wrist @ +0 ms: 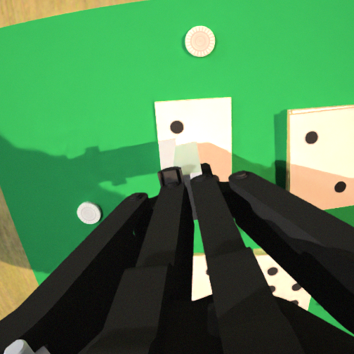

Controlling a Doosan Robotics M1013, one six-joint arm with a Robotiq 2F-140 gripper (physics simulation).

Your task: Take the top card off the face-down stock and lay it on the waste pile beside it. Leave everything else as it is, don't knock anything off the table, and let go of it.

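My gripper (pixel 189 160) is shut and empty, its two fingertips close together over the lower part of a white card. That white card (pixel 200 117) lies face up near the middle of the wrist view, with one black dot showing and its lower part hidden by the fingers. A second white face-up card or pile (pixel 325 152), with two black dots showing and a layered edge, lies at the right and is cut off by the frame. I cannot tell which of them is the waste pile. The face-down stock does not show in this view.
A pale ridged chip (pixel 200 41) lies on the green mat (pixel 90 75) above the middle card. A grey-white chip (pixel 89 213) lies at the lower left. More white dotted cards (pixel 201 285) (pixel 281 266) lie below, partly behind the fingers. Wooden table (pixel 15 265) shows past the mat's left edge.
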